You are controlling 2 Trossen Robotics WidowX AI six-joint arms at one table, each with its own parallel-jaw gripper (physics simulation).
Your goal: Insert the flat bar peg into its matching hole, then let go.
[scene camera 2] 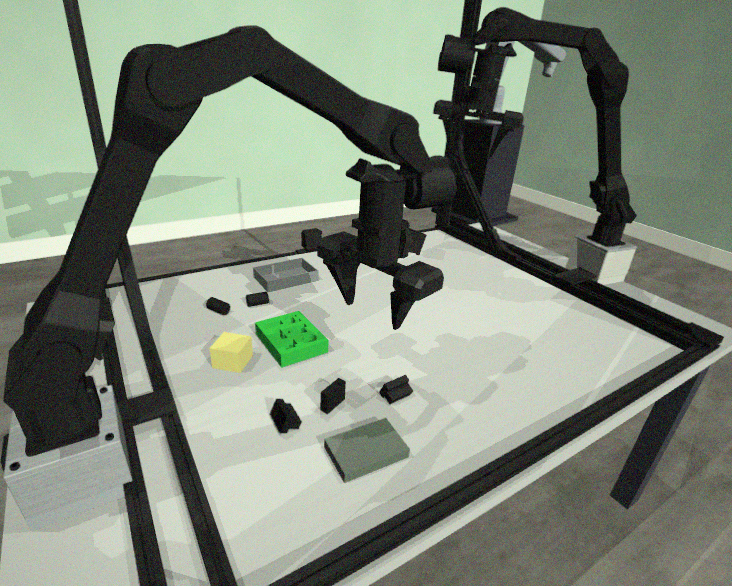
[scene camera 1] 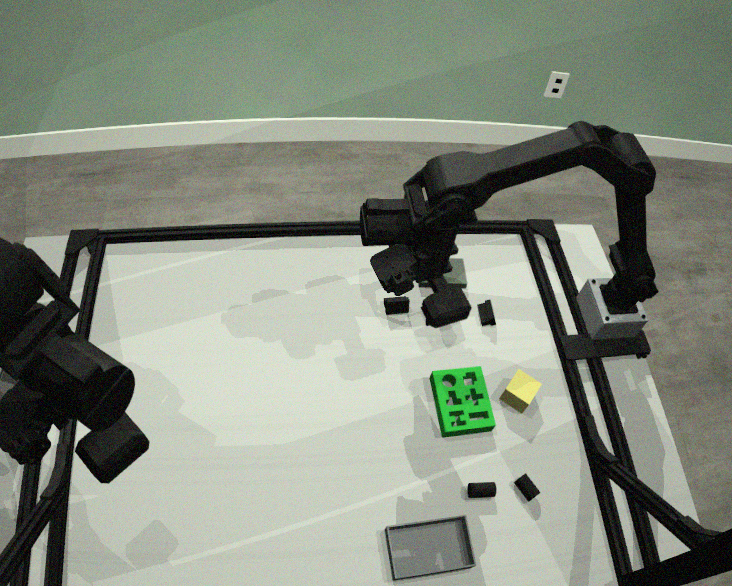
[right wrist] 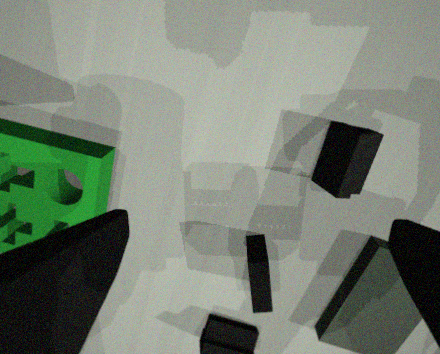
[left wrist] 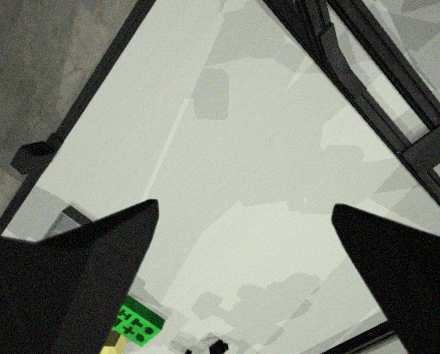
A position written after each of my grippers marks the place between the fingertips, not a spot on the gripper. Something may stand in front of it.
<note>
My left gripper [scene camera 1: 101,432] is open and holds nothing. My right gripper [scene camera 2: 372,316] is open and holds nothing. Also in view: a green hole block [scene camera 1: 460,393]. The table carries a yellow cube [scene camera 2: 231,352].
The green hole block shows as well in scene camera 2 [scene camera 2: 290,338], in the right wrist view [right wrist: 43,197] and in the left wrist view [left wrist: 135,321]. The yellow cube is seen too in scene camera 1 [scene camera 1: 519,393]. My left gripper shows as well in scene camera 2 [scene camera 2: 469,154] and in the left wrist view [left wrist: 244,209]. The right wrist view does not show the yellow cube, which is hidden by my right gripper.
</note>
